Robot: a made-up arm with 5 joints.
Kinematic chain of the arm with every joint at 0, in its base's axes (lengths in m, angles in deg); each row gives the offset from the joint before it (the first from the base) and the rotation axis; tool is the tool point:
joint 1: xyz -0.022 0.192 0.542 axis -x
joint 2: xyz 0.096 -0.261 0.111 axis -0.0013 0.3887 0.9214
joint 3: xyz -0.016 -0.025 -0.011 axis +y
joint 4: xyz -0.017 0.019 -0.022 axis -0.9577 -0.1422 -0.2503
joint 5: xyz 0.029 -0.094 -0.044 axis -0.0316 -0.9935 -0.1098
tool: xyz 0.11 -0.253 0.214
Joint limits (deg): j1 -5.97..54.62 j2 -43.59..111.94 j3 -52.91..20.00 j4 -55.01..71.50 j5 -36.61..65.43
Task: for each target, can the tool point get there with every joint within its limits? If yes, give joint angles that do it. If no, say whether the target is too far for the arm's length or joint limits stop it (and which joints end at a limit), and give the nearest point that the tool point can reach.
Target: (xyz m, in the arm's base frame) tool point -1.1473 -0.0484 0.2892
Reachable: no: too far | nearest point -0.3126 -0.0711 0.5134 | short by 0.865 m
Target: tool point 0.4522 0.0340 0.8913
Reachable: yes | joints 35.28 80.07 -29.24 4.95 5.40
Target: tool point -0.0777 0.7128 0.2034
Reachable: no: joint limits stop it (at a limit: joint 1, joint 2, joint 4, joint 5) | nearest point 0.0668 0.2762 0.4032 | short by 0.501 m
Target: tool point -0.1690 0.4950 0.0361
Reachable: no: joint limits stop it (at a limit: joint 1, joint 2, joint 4, joint 5) | nearest point 0.0339 0.1977 0.3073 | short by 0.451 m
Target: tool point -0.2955 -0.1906 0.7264
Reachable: yes | joints 3.05 -29.06 -27.34 16.29 54.63
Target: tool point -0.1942 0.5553 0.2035
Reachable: no: joint limits stop it (at a limit: joint 1, joint 2, joint 4, joint 5) | nearest point 0.0503 0.2463 0.3596 | short by 0.424 m
